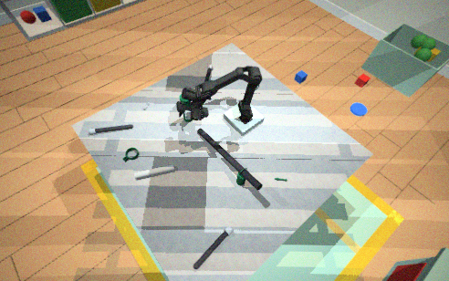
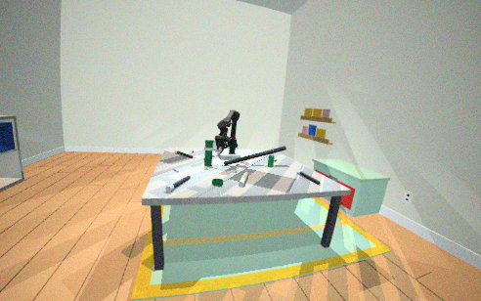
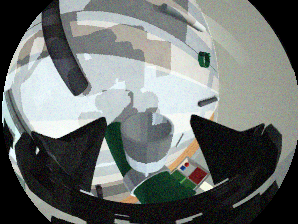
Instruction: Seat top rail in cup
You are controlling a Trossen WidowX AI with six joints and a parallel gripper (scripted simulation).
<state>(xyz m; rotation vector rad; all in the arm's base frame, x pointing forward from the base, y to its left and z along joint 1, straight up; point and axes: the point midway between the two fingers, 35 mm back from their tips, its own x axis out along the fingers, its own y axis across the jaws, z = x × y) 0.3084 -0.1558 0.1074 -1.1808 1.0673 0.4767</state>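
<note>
Now: gripper tip 2 cm to the left of the rail-end cup, 2 cm below it and 2 cm past it. Also, from my gripper tip: green loop cap: 46 cm to the left, 5 cm behind, 2 cm below; then green bolt: 59 cm to the left, 25 cm behind, 12 cm below; then white pipe: 30 cm ahead, 14 cm to the left, 11 cm below.
</note>
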